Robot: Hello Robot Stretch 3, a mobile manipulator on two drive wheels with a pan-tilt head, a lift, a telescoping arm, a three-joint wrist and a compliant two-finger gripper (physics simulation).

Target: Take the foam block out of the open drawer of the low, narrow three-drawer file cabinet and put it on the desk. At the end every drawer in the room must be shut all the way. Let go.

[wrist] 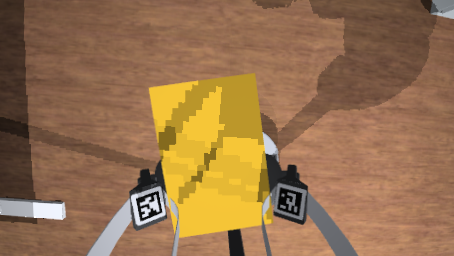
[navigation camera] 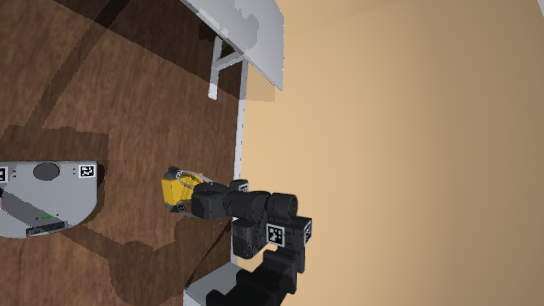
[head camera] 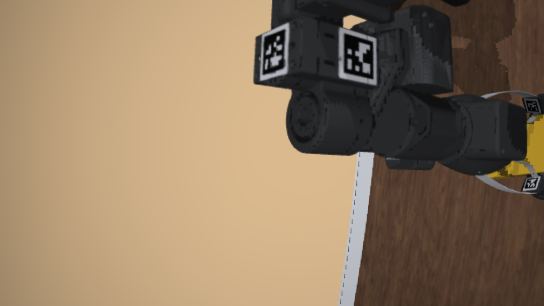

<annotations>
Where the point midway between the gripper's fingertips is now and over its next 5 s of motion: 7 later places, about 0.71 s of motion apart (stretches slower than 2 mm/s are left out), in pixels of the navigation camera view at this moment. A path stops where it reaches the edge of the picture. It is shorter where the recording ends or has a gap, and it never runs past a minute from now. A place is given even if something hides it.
My gripper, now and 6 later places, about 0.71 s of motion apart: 169, 188; 168, 167; 153, 130; 119, 95; 70, 69; 63, 62; 69, 30
</annotations>
